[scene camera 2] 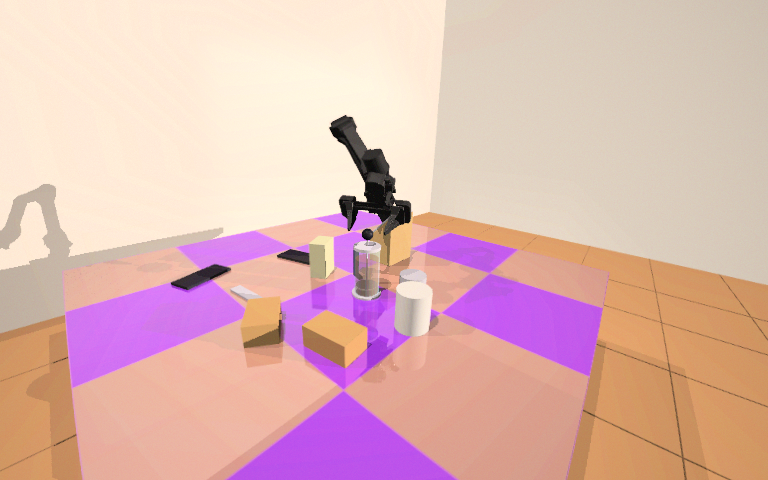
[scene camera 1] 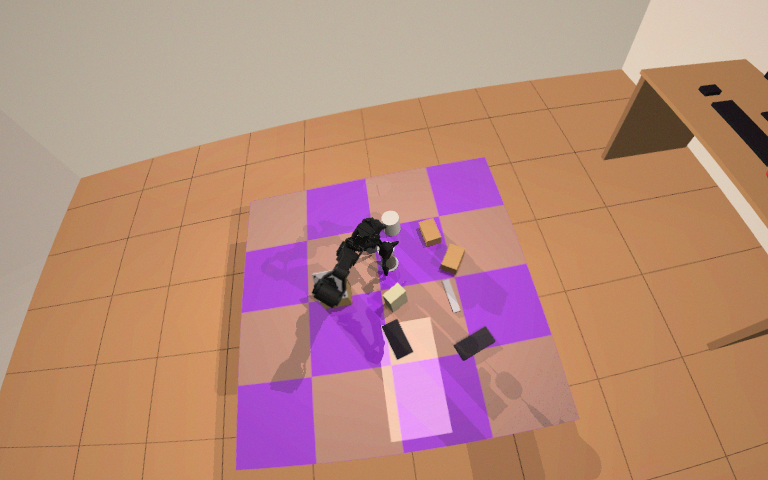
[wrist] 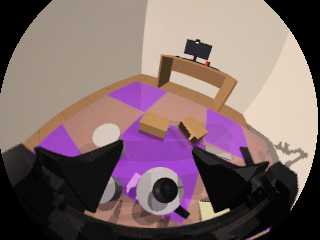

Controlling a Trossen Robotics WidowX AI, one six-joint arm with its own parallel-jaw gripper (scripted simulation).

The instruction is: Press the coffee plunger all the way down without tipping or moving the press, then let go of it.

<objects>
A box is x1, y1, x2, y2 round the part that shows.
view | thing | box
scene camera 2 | gripper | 338, 172, 411, 234
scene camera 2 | glass coffee press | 352, 229, 380, 300
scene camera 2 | white cylinder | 394, 281, 432, 336
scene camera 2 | cream box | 308, 236, 333, 278
</objects>
